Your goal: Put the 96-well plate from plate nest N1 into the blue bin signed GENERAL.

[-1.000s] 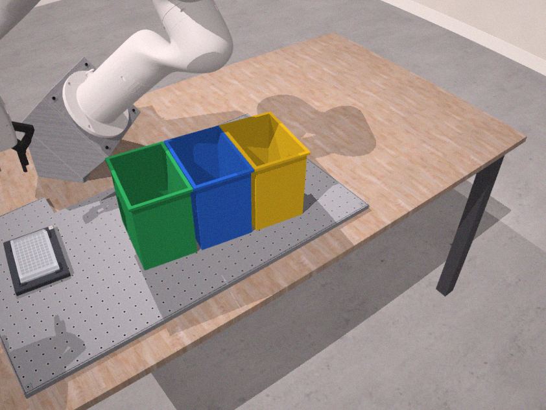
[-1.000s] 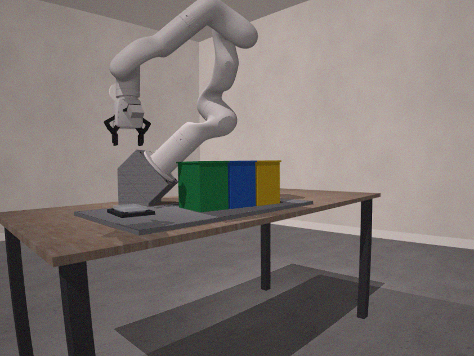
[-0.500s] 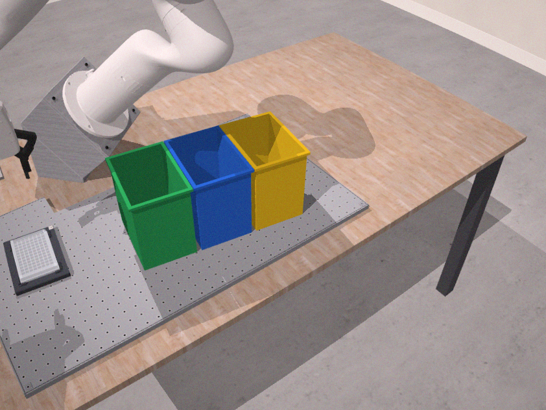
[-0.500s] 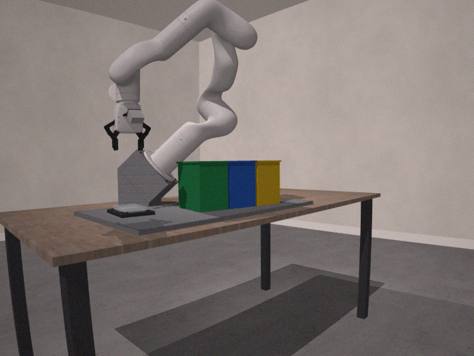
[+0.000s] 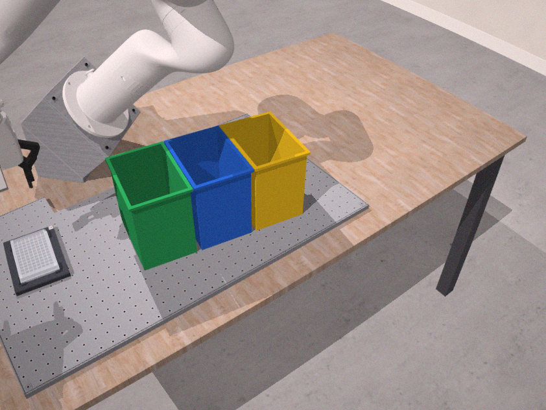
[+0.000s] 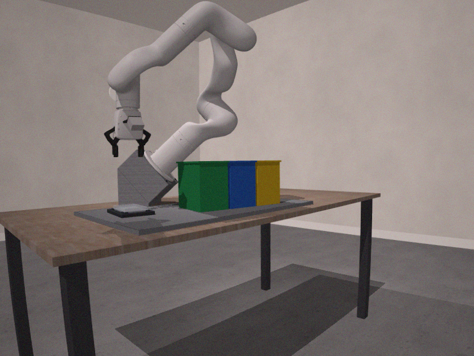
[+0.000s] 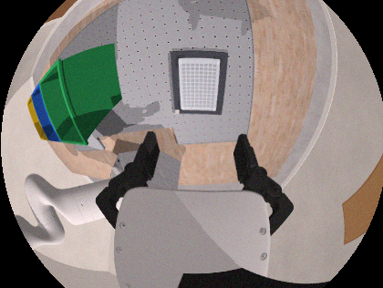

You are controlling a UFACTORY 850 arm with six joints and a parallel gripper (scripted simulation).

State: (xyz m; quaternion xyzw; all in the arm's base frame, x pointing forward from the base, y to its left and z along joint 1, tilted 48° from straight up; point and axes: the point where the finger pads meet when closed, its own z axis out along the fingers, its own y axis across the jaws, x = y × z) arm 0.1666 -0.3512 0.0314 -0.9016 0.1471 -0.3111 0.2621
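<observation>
Now: hand 190 mm above the white 96-well plate. Round my hand: green bin 260 mm to the left, 120 mm below, 90 mm ahead; then dark plate nest 200 mm below; then blue bin 390 mm to the left, 120 mm below, 120 mm ahead.
</observation>
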